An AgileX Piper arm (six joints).
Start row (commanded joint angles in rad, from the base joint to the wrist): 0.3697 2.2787 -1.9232 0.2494 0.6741 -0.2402
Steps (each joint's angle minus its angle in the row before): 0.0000 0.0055 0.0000 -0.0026 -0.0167 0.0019; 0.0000 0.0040 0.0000 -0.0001 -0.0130 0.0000; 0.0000 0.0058 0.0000 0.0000 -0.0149 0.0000; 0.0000 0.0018 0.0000 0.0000 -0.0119 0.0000; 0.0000 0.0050 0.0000 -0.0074 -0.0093 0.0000; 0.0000 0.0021 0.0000 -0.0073 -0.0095 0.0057; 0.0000 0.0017 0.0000 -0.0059 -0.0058 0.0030; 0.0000 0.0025 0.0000 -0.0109 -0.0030 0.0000; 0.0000 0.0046 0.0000 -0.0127 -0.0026 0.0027; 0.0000 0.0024 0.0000 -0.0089 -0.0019 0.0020; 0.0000 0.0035 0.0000 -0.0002 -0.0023 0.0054; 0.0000 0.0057 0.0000 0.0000 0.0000 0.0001; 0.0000 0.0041 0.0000 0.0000 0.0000 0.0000; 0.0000 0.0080 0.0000 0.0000 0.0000 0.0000; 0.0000 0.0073 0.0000 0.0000 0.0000 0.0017; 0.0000 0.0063 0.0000 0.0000 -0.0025 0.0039; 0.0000 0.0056 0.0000 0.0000 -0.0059 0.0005
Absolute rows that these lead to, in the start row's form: 0.3697 2.2842 -1.9232 0.2468 0.6574 -0.2383; 0.3697 2.2882 -1.9232 0.2467 0.6444 -0.2383; 0.3697 2.2940 -1.9232 0.2467 0.6295 -0.2383; 0.3697 2.2958 -1.9232 0.2467 0.6176 -0.2383; 0.3697 2.3008 -1.9232 0.2393 0.6083 -0.2383; 0.3697 2.3029 -1.9232 0.2320 0.5988 -0.2326; 0.3697 2.3046 -1.9232 0.2261 0.5930 -0.2296; 0.3697 2.3071 -1.9232 0.2152 0.5900 -0.2296; 0.3697 2.3117 -1.9232 0.2025 0.5874 -0.2269; 0.3697 2.3141 -1.9232 0.1936 0.5855 -0.2249; 0.3697 2.3176 -1.9232 0.1934 0.5832 -0.2195; 0.3697 2.3233 -1.9232 0.1934 0.5832 -0.2194; 0.3697 2.3274 -1.9232 0.1934 0.5832 -0.2194; 0.3697 2.3354 -1.9232 0.1934 0.5832 -0.2194; 0.3697 2.3427 -1.9232 0.1934 0.5832 -0.2177; 0.3697 2.3490 -1.9232 0.1934 0.5807 -0.2138; 0.3697 2.3546 -1.9232 0.1934 0.5748 -0.2133
